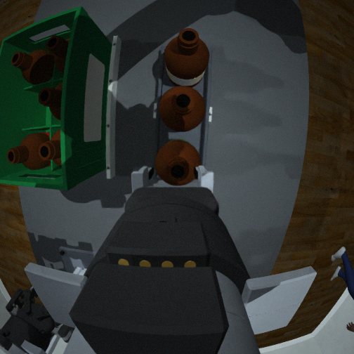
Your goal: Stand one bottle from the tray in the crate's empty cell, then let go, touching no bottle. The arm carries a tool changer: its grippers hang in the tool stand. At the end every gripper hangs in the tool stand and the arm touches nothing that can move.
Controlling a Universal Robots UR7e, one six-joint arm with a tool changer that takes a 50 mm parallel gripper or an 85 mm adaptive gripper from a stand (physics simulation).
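Note:
My gripper (pixel 173 176) is open, its two pale fingertips apart. The nearest brown bottle (pixel 176 155) shows between and just beyond them; the height gap cannot be told. It stands upright on the grey tray (pixel 204 142), in a row with a middle bottle (pixel 182 117) and a far bottle (pixel 187 59) with a pale label band. The green crate (pixel 86 165) is at the left and holds several brown bottles, among them one at the far left (pixel 40 67) and one at the near left (pixel 34 151). The middle cell of its left column (pixel 22 107) shows no bottle.
A pale rail (pixel 111 115) runs along the crate's right side, between crate and tray. A dark gripper-like mechanism (pixel 30 322) shows at the lower left, near a pale bracket (pixel 77 257). Wooden floor (pixel 327 150) lies at the right, with part of a figure's blue legs (pixel 346 275).

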